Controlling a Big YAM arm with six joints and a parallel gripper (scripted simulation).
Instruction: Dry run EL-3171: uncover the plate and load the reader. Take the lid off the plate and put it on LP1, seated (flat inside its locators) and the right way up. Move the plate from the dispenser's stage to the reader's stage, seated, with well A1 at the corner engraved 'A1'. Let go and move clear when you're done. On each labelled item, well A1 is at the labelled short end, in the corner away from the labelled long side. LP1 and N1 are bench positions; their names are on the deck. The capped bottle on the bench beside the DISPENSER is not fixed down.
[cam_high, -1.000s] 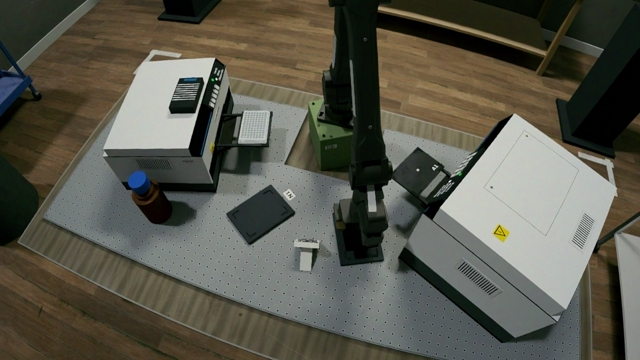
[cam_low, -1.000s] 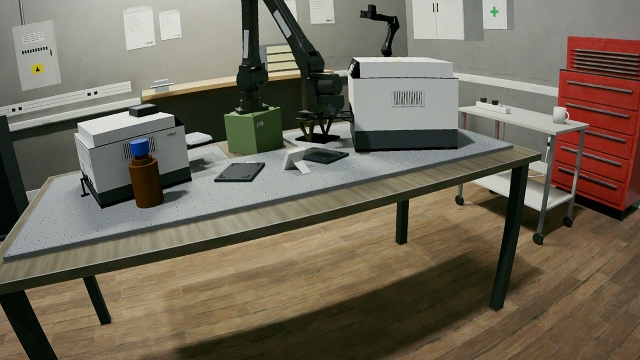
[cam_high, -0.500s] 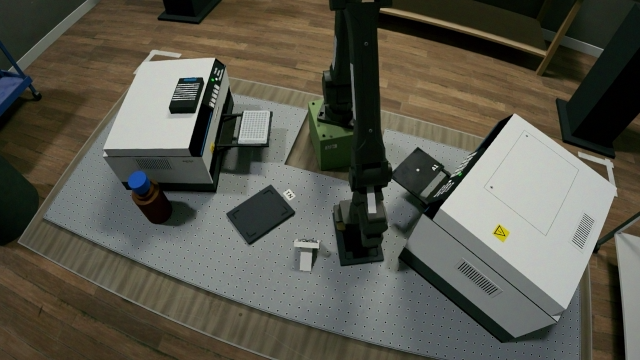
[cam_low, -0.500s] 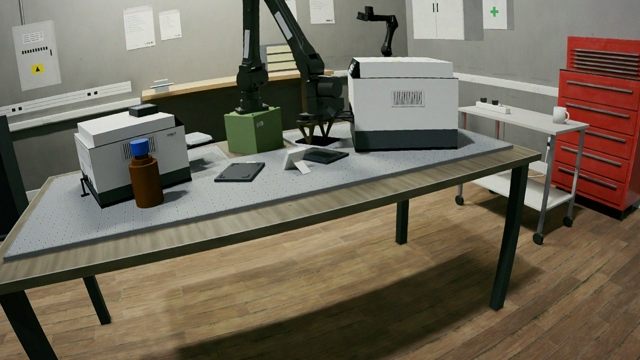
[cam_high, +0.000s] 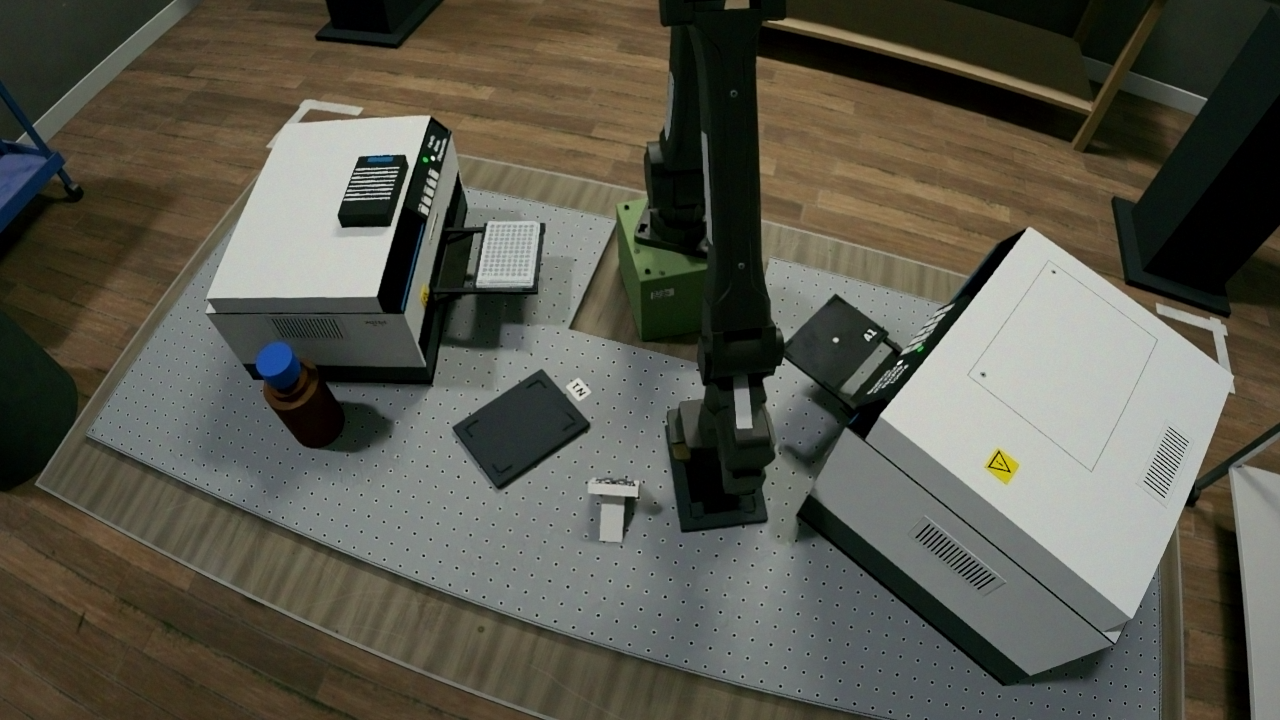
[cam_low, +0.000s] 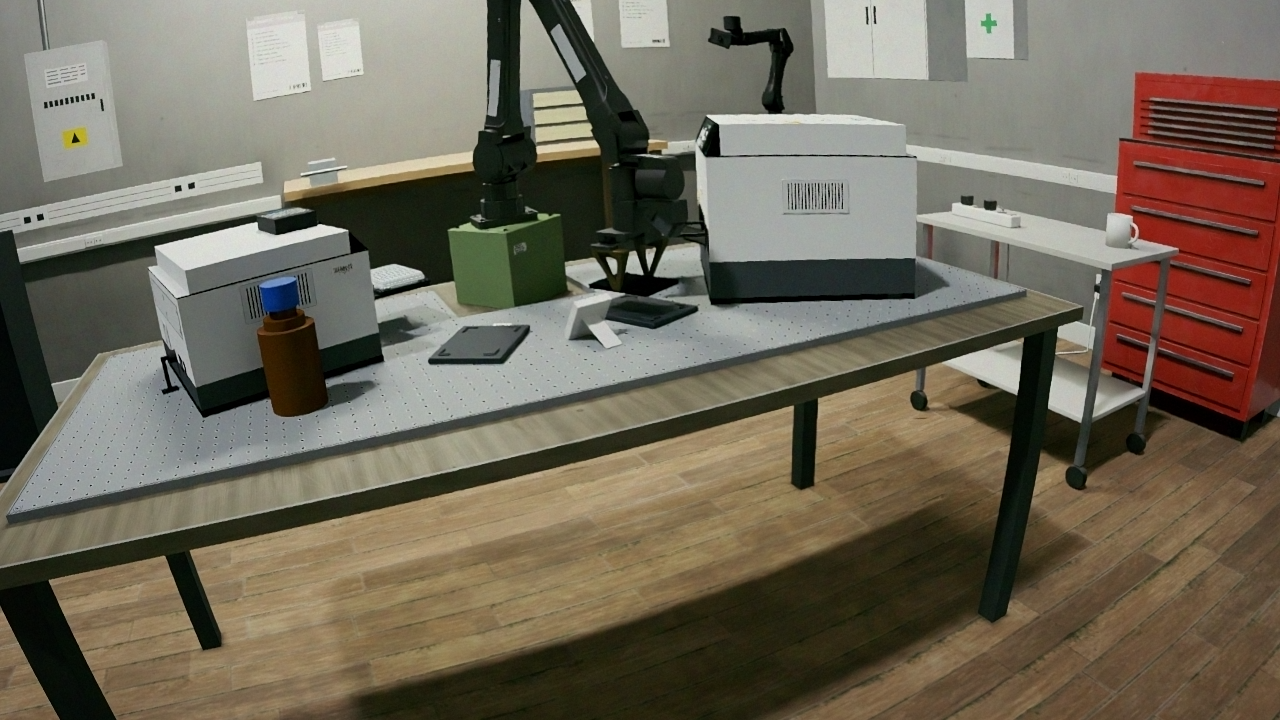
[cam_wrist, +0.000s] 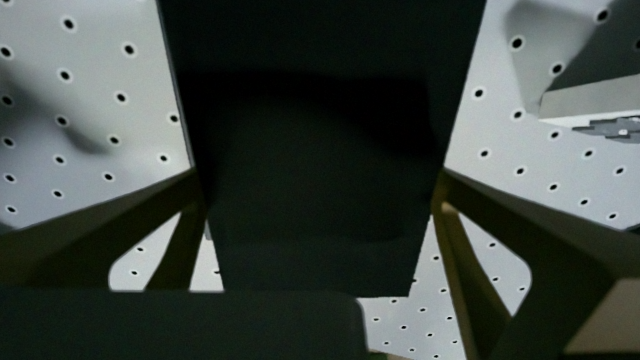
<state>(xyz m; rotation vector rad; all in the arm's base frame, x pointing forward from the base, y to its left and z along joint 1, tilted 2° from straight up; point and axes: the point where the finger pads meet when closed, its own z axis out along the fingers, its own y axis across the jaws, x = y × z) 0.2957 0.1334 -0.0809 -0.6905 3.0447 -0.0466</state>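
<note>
Right now my hand is 1 cm to the right of the LP1 pad and 5 cm above it. Also, from my hand: well plate (22 cm behind, 39 cm to the right, 3 cm above); then dark lid (1 cm below); then N1 nest (2 cm ahead, 28 cm to the right, 5 cm below).
</note>
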